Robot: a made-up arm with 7 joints.
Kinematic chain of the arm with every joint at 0, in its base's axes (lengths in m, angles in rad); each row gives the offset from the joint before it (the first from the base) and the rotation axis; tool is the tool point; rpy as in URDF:
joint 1: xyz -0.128 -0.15 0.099 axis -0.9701 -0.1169 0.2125
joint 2: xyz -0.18 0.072 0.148 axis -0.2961 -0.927 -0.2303
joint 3: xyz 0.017 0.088 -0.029 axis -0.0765 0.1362 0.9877
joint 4: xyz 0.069 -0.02 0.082 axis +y
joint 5: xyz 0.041 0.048 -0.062 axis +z
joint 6: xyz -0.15 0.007 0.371 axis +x
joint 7: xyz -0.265 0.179 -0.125 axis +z
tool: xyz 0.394 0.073 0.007 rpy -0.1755 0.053 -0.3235
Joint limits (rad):
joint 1: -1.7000..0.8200
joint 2: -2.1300..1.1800
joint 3: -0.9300..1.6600
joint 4: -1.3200..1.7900
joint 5: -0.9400..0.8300
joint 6: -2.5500..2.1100
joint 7: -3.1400..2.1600
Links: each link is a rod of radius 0.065 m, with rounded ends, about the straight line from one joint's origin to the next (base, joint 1, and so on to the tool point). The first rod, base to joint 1, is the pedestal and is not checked.
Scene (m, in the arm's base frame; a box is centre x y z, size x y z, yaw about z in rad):
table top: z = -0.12
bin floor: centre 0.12 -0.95 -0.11 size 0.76 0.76 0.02 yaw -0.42
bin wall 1: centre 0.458 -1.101 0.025 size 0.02 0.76 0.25 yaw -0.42
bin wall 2: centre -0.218 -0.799 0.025 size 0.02 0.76 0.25 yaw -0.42
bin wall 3: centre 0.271 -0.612 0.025 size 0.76 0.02 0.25 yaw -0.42
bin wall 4: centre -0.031 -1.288 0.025 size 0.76 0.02 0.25 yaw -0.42
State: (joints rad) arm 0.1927 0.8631 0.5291 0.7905 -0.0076 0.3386 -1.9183
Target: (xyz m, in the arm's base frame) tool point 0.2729 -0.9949 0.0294
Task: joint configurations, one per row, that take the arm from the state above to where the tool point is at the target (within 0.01 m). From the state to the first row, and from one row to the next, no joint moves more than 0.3 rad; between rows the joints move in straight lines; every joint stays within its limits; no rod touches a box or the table.
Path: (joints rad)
1: -0.0647 0.7277 0.5063 0.9211 0.0783 0.4235 -2.0928
2: -0.3220 0.5923 0.4835 1.0517 0.1642 0.5084 -2.2674
3: -0.5794 0.4569 0.4607 1.1823 0.2501 0.5933 -2.4419
4: -0.8368 0.3215 0.4379 1.3129 0.3360 0.6782 -2.6164
5: -1.0942 0.1861 0.4151 1.4435 0.4219 0.7631 -2.7909
6: -1.3515 0.0507 0.3923 1.5741 0.5079 0.8480 -2.9655
7: -1.6089 -0.0847 0.3695 1.7047 0.5938 0.9329 -3.1400

